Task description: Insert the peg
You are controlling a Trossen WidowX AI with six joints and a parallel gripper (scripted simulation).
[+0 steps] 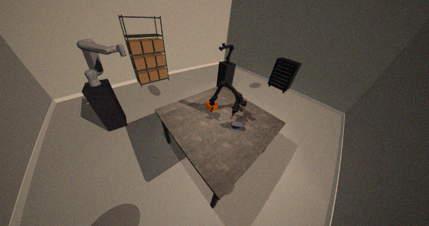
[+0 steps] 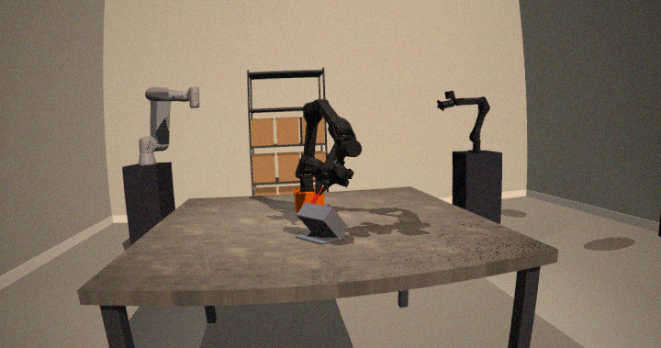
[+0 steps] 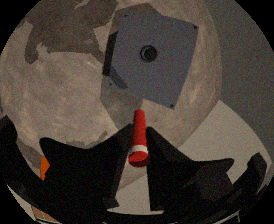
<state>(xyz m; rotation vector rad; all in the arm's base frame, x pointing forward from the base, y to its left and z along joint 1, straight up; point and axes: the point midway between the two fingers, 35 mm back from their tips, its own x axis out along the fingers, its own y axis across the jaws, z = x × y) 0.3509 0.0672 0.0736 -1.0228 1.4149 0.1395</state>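
The grey sloped panel is 80 mm ahead of my gripper tip, 10 mm to the left of it and 80 mm below it. Also, from my gripper tip: red round peg: 10 mm to the left, 10 mm above.
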